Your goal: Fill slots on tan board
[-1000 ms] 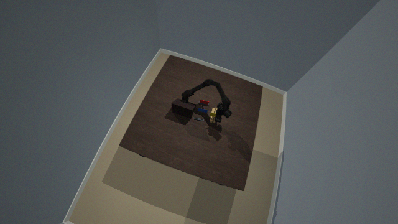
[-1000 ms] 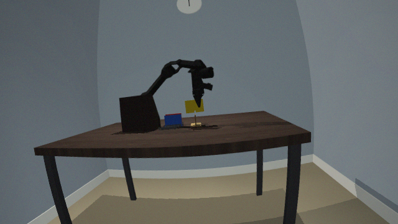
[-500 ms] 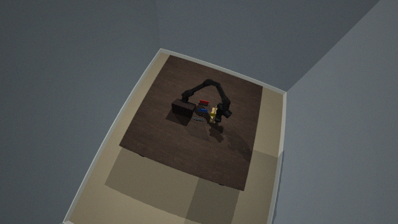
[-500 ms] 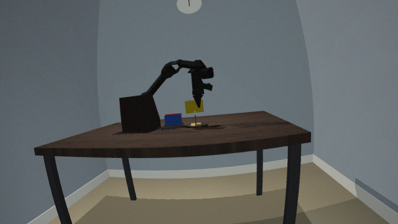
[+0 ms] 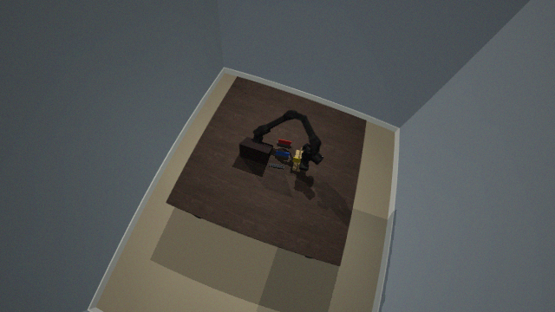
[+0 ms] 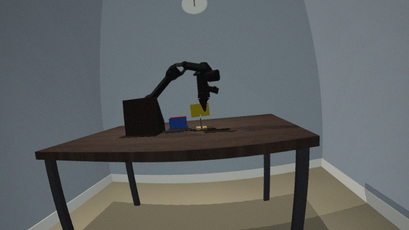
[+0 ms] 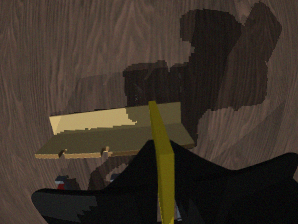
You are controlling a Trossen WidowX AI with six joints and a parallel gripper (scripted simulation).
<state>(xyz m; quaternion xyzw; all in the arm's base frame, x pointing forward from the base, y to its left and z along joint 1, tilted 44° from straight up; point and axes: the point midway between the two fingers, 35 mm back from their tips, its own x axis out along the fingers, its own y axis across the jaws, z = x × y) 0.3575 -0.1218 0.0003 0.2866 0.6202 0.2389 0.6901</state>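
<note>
The blue board is 160 mm behind my gripper tip, 60 mm to the left of it and 70 mm below it. From my gripper tip the other things lie so: red board (160 mm behind, 160 mm to the left, 70 mm below); then yellow board (30 mm behind); then tan board (30 mm behind, 50 mm to the left, 70 mm below).
</note>
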